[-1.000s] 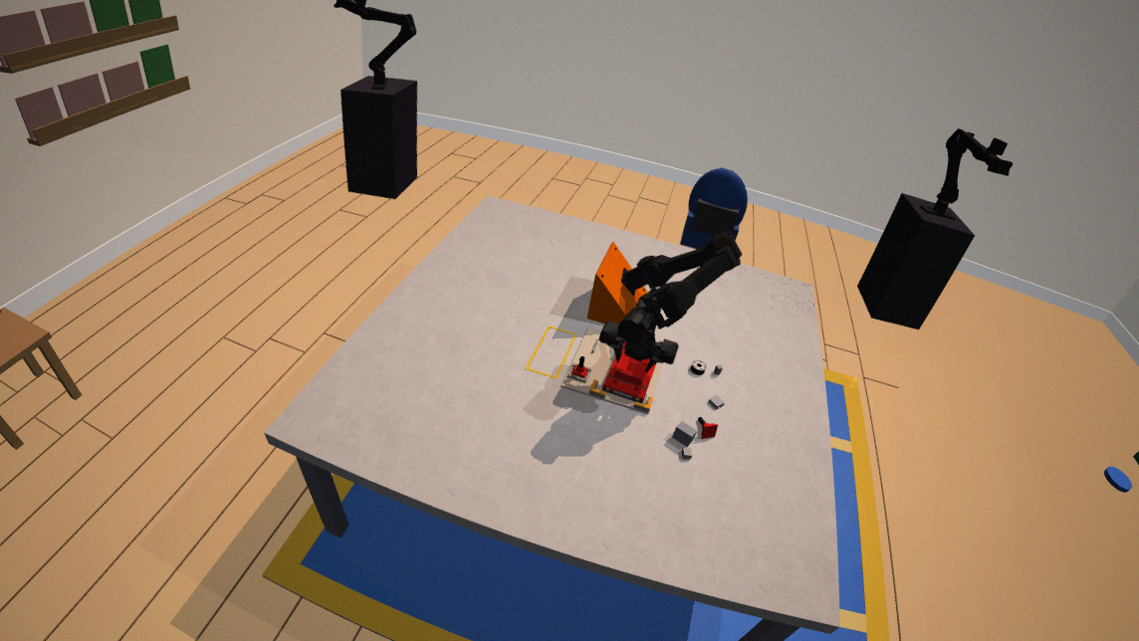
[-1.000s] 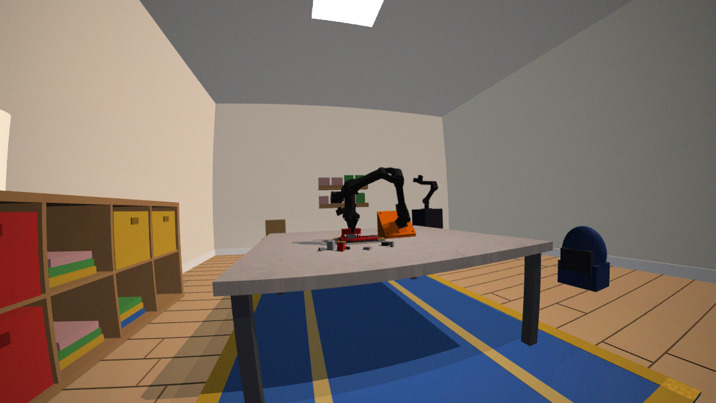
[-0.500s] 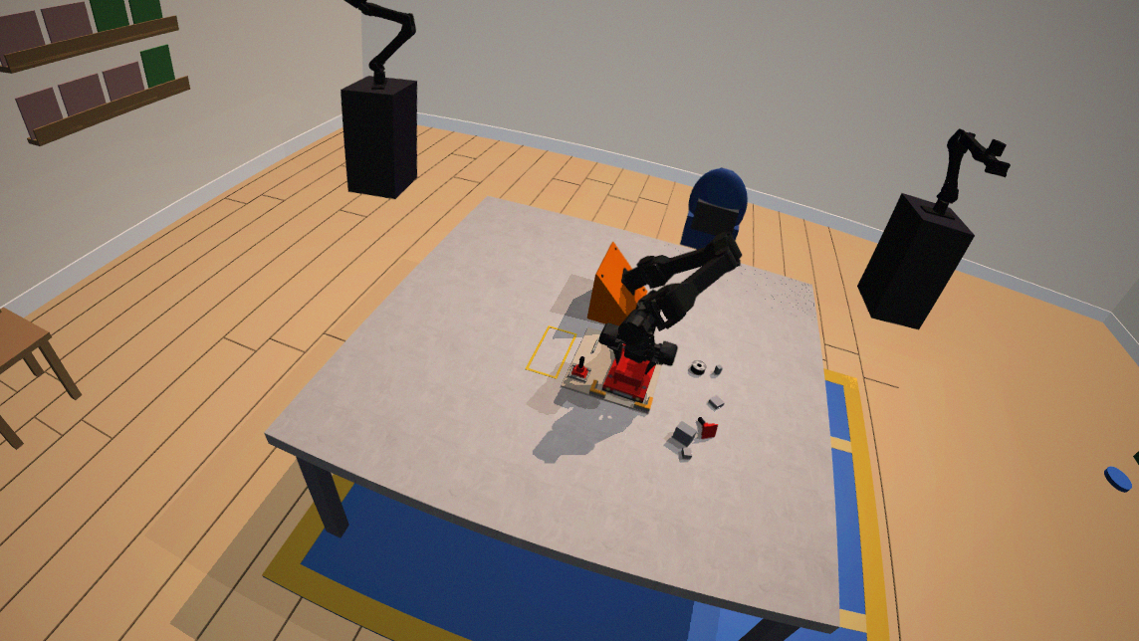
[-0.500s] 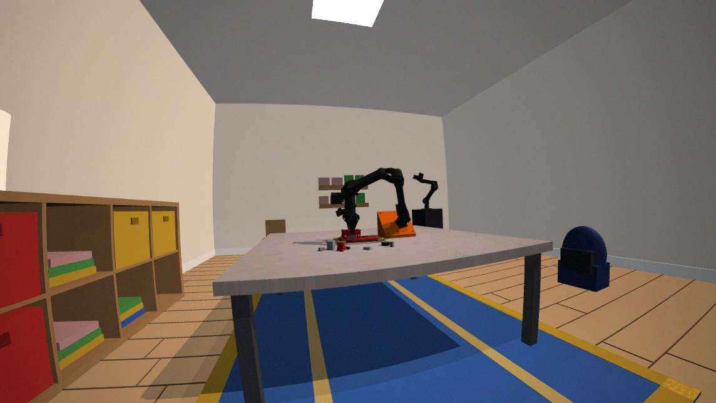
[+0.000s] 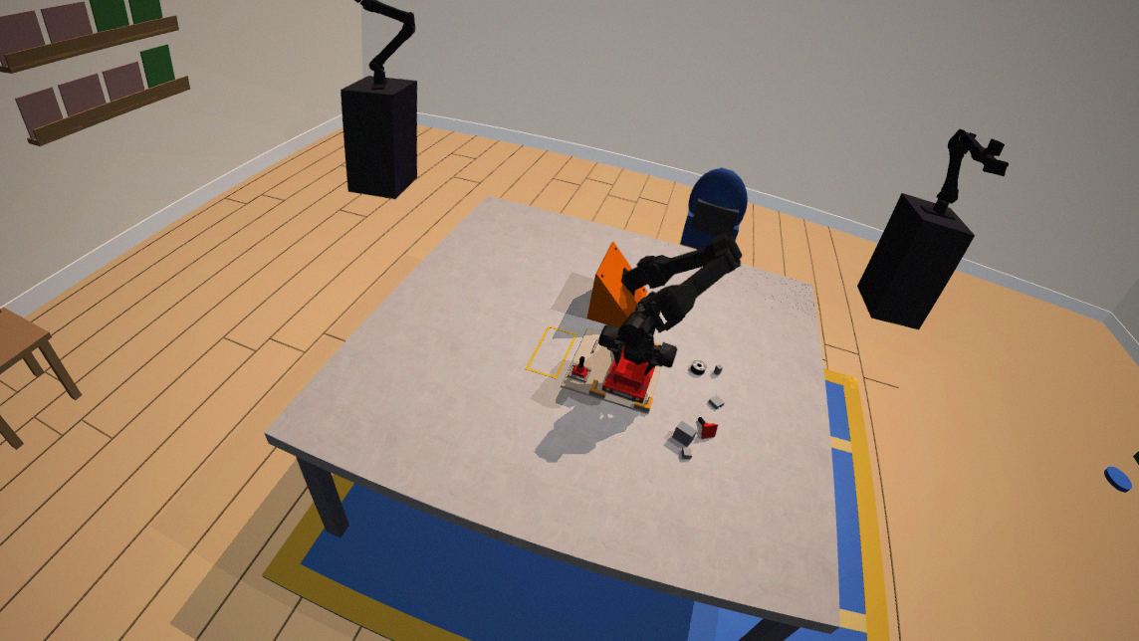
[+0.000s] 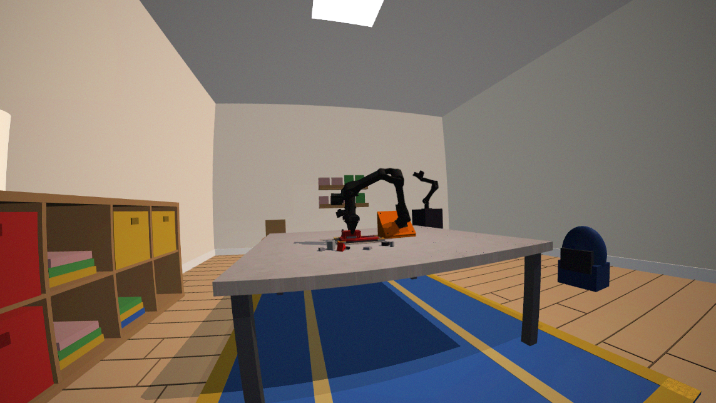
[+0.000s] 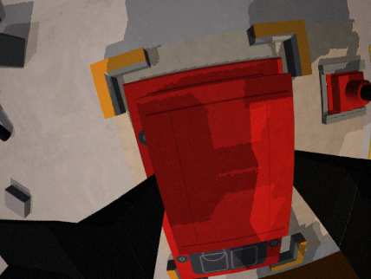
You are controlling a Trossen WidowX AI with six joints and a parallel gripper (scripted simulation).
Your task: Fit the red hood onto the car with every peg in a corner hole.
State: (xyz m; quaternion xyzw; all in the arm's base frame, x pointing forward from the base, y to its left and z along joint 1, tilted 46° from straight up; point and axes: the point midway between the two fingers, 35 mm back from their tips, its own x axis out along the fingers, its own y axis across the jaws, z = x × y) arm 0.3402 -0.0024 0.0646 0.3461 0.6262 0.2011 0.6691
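The jig is 4 cm below my gripper tip, 4 cm behind it and 2 cm to the right of it. Also, from my gripper tip: wheel 19 cm to the left, 11 cm behind, 4 cm below; then red hood 1 cm above.
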